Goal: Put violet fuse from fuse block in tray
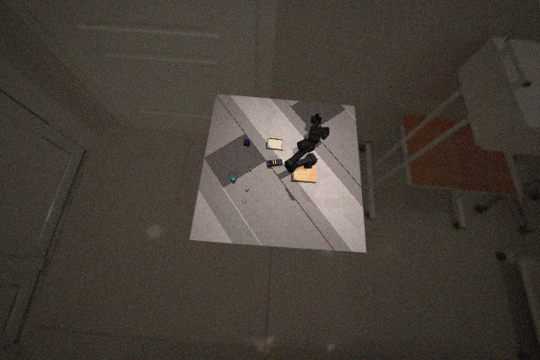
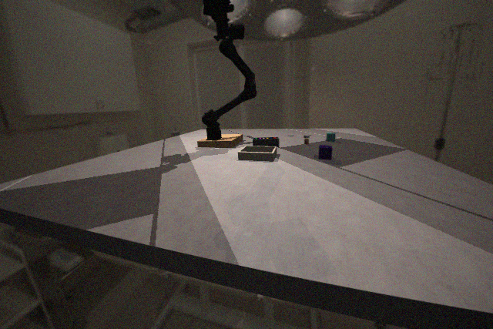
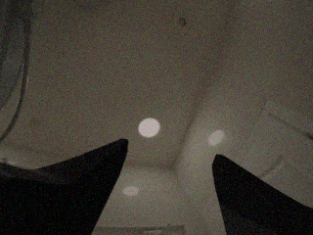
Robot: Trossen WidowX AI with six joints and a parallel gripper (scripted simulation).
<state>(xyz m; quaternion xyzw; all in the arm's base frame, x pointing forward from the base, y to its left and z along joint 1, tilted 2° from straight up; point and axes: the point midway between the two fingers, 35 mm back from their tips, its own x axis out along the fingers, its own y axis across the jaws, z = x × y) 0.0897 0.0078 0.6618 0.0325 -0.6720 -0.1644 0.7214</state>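
My gripper tip is 710 mm above the violet fuse, 170 mm short of it and 10 mm to the left of it. From my gripper tip the other things lie so: brown piece (720 mm below, 390 mm ahead, 50 mm to the left); tray (730 mm below, 190 mm to the right, 180 mm ahead); purple cube (710 mm below, 430 mm ahead, 190 mm to the right).
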